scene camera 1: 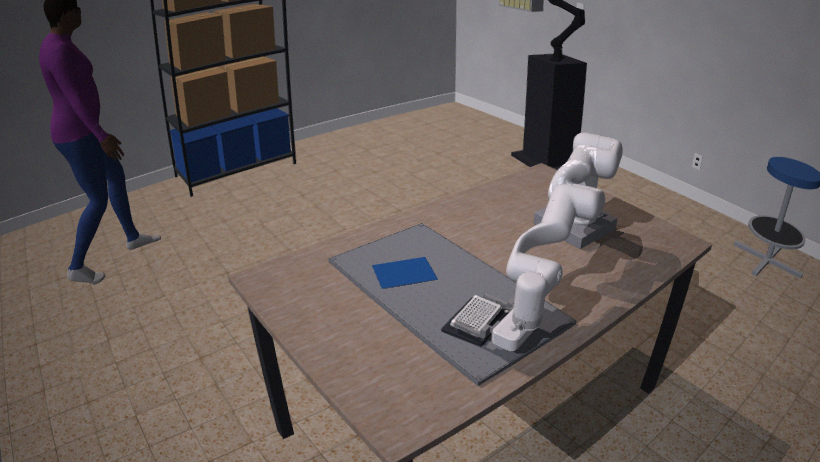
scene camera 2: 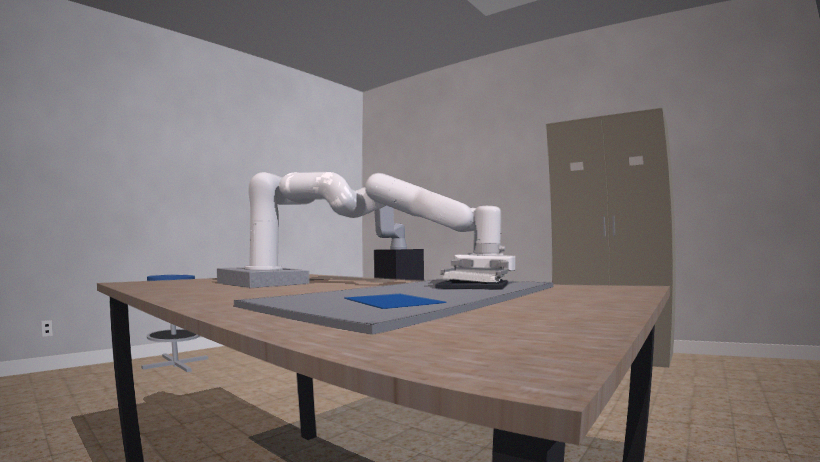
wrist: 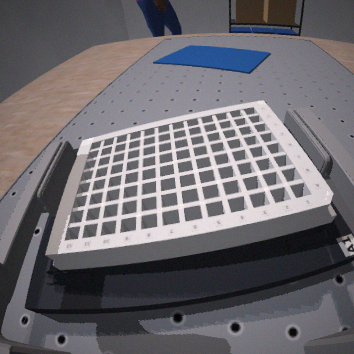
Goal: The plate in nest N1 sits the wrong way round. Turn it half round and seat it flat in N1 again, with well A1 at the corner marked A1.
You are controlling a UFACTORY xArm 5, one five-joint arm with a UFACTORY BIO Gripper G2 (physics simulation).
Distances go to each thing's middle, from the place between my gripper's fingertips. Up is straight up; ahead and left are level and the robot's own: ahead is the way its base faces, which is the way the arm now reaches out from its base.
Scene:
My hand is 1 cm past the black nest point(wrist: 212, 275), 2 cm to the right of it and 3 cm above it. From my hand the other things lie so: white well plate point(scene camera 1: 479, 311) 1 cm behind, 2 cm to the left, 1 cm below; then flat blue rectangle point(scene camera 1: 392, 274) 6 cm ahead, 29 cm to the right, 3 cm below.

